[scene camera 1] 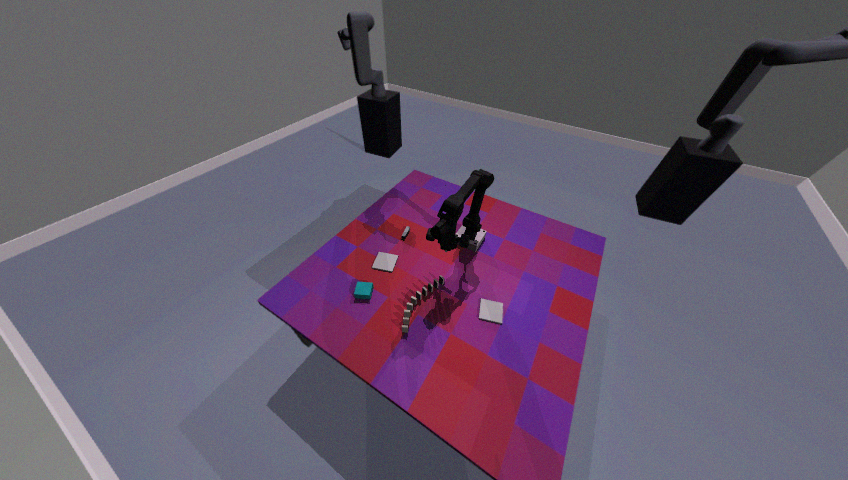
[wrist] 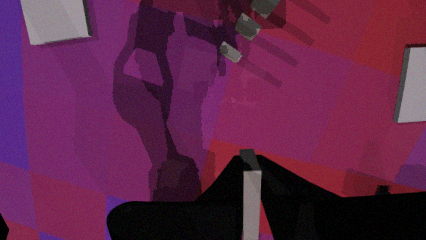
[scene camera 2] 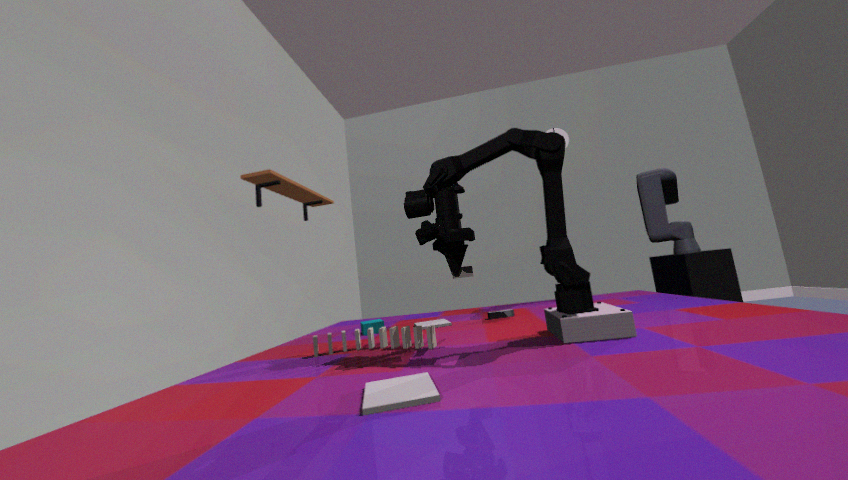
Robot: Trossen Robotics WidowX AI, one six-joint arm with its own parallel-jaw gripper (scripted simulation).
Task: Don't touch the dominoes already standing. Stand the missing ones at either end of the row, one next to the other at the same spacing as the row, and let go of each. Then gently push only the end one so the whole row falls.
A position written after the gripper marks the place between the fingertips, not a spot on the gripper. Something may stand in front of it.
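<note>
The robot's gripper (scene camera 2: 455, 276) can be seen, and the wrist camera has the gripper (wrist: 247, 161) in its view as well.
</note>
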